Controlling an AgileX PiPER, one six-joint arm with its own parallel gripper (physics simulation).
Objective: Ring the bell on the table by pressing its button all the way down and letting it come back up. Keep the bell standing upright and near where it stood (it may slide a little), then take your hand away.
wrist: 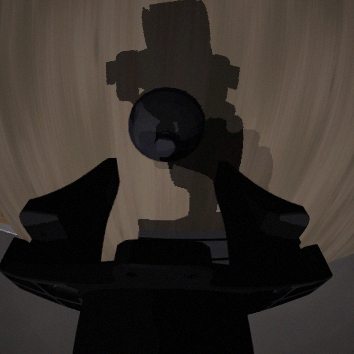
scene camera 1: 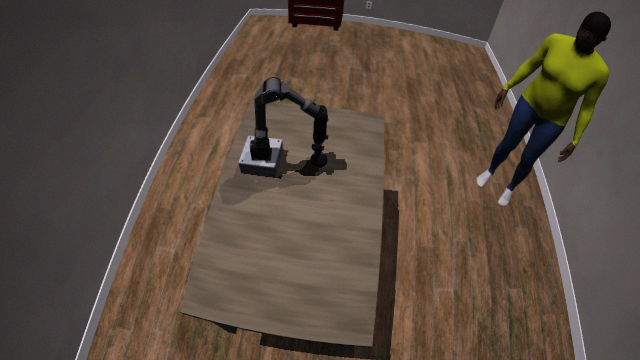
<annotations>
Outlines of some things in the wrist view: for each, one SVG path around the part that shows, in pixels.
My gripper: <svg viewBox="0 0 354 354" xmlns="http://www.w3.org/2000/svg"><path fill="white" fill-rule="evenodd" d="M0 261L0 272L19 288L80 311L72 354L254 354L247 314L265 310L310 294L332 277L332 273L317 244L307 245L301 249L299 247L299 236L309 221L309 215L304 207L266 191L248 179L229 162L218 160L213 185L224 223L229 264L212 262L210 247L201 241L156 239L123 240L116 246L114 260L101 261L105 227L119 185L115 157L106 158L75 181L55 191L29 199L20 211L19 219L31 240L28 242L27 240L13 237Z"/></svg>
A bell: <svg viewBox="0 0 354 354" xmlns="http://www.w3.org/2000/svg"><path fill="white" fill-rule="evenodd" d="M154 88L142 94L130 110L128 117L130 140L141 154L150 159L164 162L176 161L186 157L198 146L204 128L203 114L195 99L185 91L173 87Z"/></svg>
</annotations>
